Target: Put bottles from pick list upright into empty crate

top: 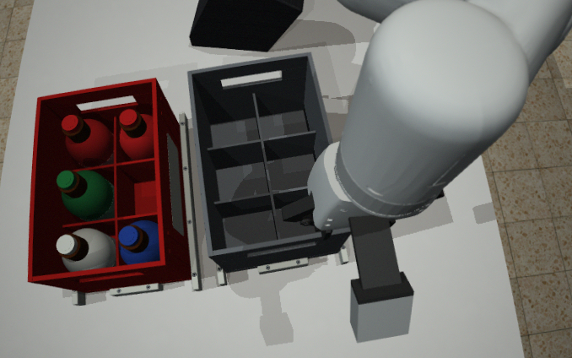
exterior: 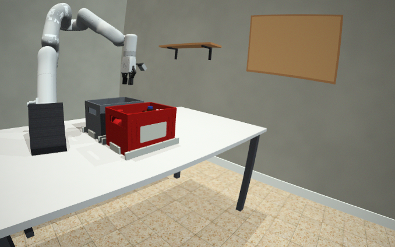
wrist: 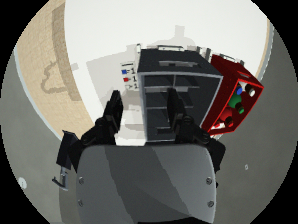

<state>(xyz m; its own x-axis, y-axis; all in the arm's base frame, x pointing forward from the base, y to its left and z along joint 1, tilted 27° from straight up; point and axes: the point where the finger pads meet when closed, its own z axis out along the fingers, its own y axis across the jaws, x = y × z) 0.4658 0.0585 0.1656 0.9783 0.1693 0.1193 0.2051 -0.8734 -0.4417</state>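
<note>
Right now the blue bottle is 28 cm to the right of my hand, 18 cm below it and 2 cm ahead of it. Also, from my hand: grey crate (18 cm below, 12 cm behind, 11 cm to the right); then pick list (27 cm below, 14 cm behind, 3 cm to the left); then white-label bottle (36 cm to the right, 18 cm below, 3 cm ahead).
</note>
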